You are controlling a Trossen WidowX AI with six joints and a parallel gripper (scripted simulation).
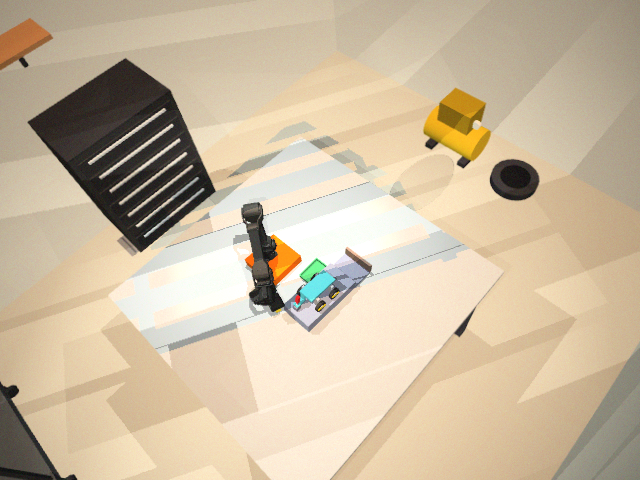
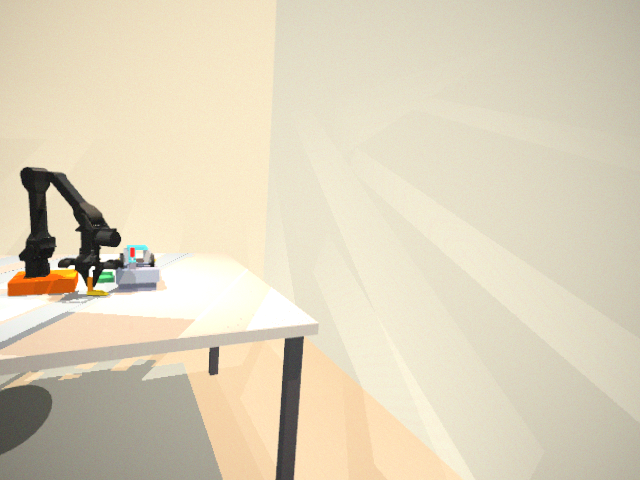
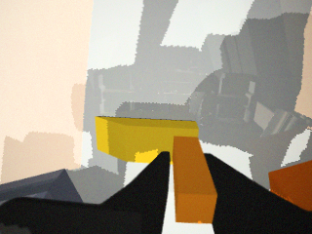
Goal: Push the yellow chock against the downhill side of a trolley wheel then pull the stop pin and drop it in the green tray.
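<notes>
The stop pin is 130 mm ahead of my gripper tip, 60 mm to the left of it and 100 mm above it. The rest, counted from my gripper tip: yellow chock (20 mm ahead, 10 mm below); cyan trolley (140 mm ahead, 160 mm to the left, 80 mm above); ramp (130 mm ahead, 160 mm to the left, 20 mm above).
</notes>
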